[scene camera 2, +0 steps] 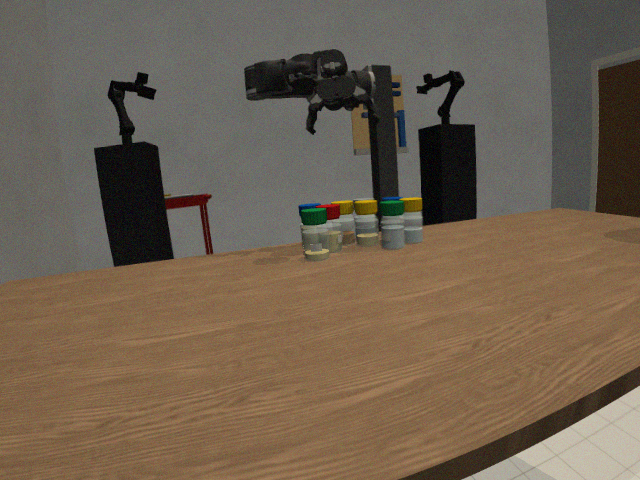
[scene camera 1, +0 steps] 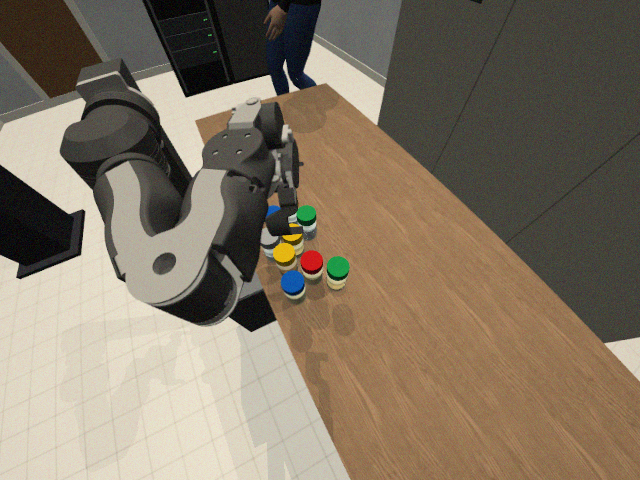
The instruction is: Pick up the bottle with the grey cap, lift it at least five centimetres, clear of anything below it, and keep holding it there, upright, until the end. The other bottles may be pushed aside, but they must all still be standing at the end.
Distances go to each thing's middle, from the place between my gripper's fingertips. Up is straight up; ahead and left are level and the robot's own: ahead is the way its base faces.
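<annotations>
Green-capped bottle (scene camera 2: 315,233): 23 cm below my hand, 6 cm ahead of it, 10 cm to the right of it.
</annotations>
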